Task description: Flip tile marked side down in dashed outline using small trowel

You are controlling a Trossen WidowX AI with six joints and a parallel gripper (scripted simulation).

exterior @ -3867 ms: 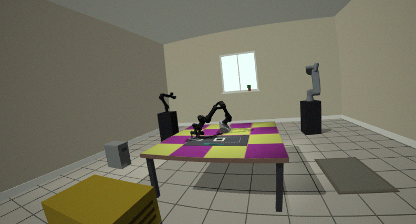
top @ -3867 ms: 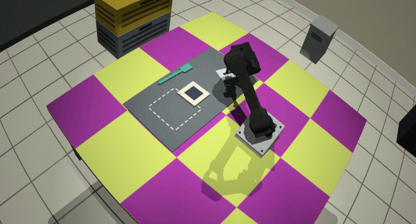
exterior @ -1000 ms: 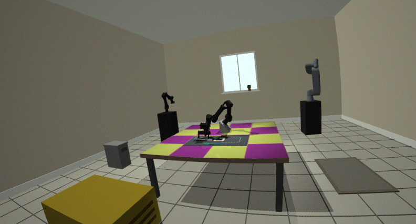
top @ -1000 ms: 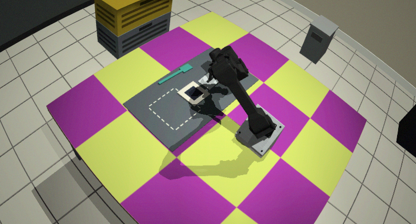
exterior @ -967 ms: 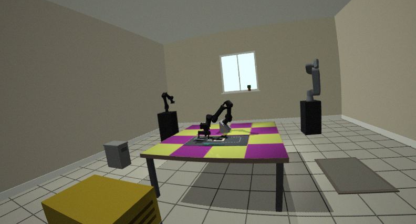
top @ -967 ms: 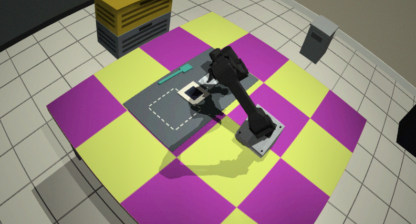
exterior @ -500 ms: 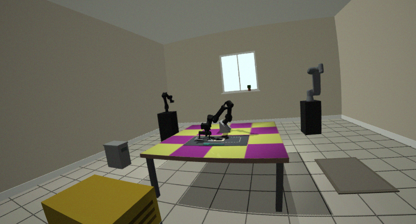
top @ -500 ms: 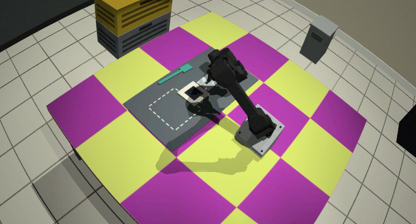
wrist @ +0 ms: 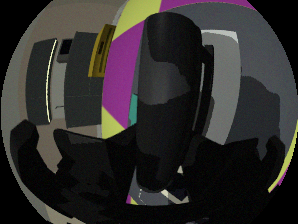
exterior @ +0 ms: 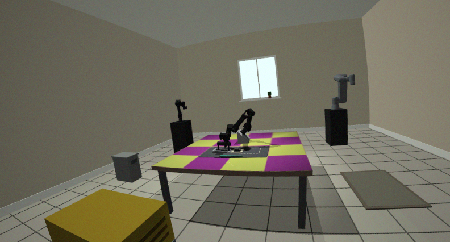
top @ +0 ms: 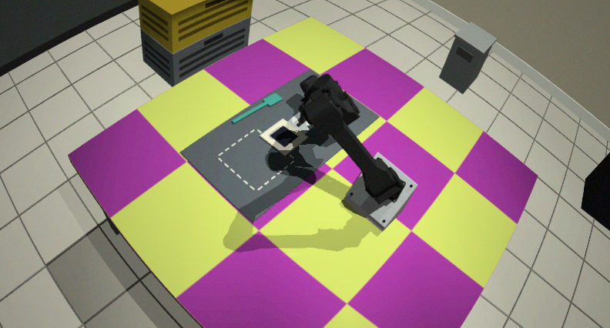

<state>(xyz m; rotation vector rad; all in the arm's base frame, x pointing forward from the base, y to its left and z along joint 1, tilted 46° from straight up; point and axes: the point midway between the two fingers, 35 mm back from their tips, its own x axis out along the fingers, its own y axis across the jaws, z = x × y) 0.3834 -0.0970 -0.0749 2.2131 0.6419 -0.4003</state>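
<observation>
My gripper tip is now 120 mm to the right of the tile, 50 mm above it and 20 mm past it. From my gripper tip the other things lie so: teal trowel 130 mm ahead, 60 mm to the left, 50 mm below; then grey mat 100 mm to the left, 70 mm below, 10 mm behind.
</observation>
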